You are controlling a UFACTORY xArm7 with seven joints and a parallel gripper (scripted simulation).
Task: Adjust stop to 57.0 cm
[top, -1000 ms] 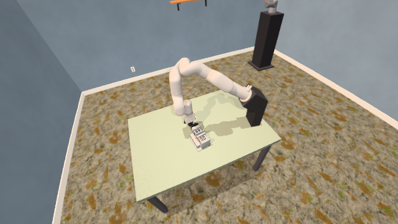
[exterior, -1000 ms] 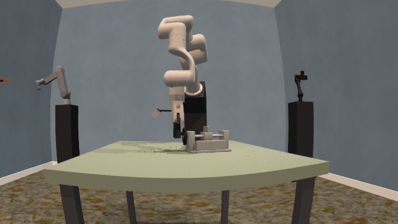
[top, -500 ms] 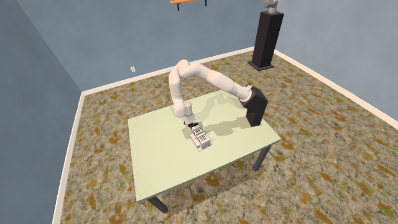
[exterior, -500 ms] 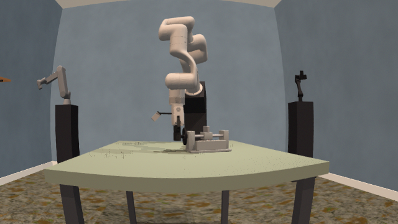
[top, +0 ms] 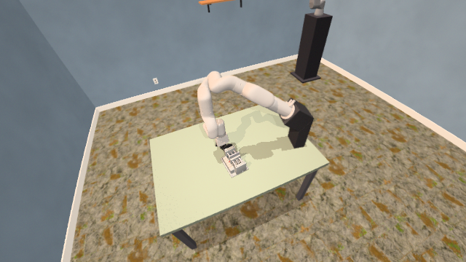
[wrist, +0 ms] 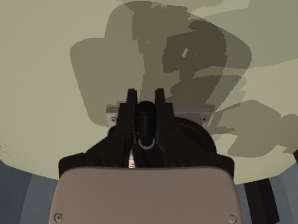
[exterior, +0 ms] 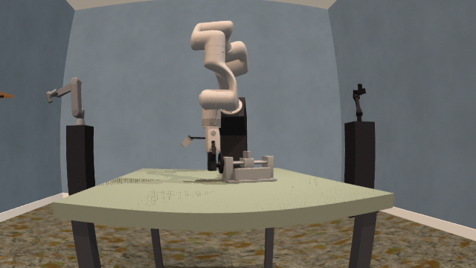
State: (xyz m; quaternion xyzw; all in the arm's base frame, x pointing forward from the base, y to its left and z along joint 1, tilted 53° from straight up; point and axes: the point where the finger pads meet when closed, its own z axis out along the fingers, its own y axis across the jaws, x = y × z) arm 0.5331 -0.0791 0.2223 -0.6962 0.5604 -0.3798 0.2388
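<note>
The black handwheel is 1 cm behind my hand and 2 cm to the left of it. The rest, counted from my hand: grey stop block 4 cm behind, 15 cm to the left, 2 cm above.
</note>
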